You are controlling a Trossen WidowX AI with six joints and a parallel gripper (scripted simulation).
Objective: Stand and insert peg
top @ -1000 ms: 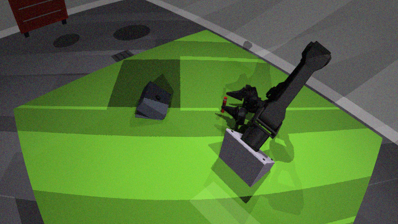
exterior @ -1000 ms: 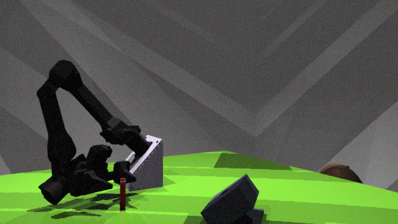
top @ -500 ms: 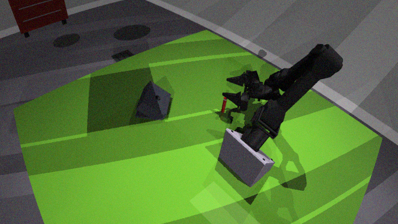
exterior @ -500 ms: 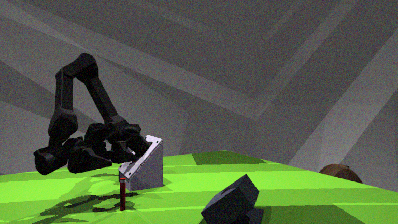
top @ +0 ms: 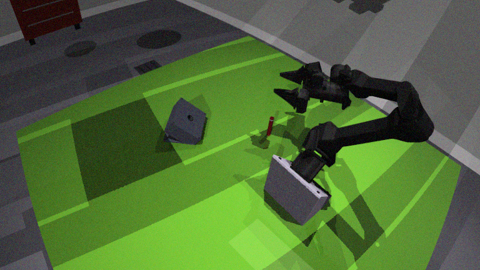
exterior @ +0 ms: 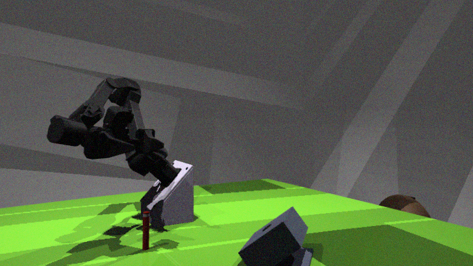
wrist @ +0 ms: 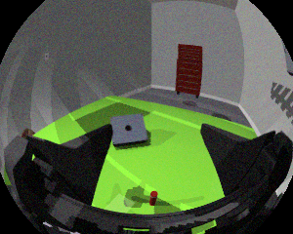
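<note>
Now: the red peg 170 mm below my gripper tip and 10 mm to the right of it. Also, from my gripper tip: sloped panel (200 mm to the left, 200 mm ahead, 190 mm below).
</note>
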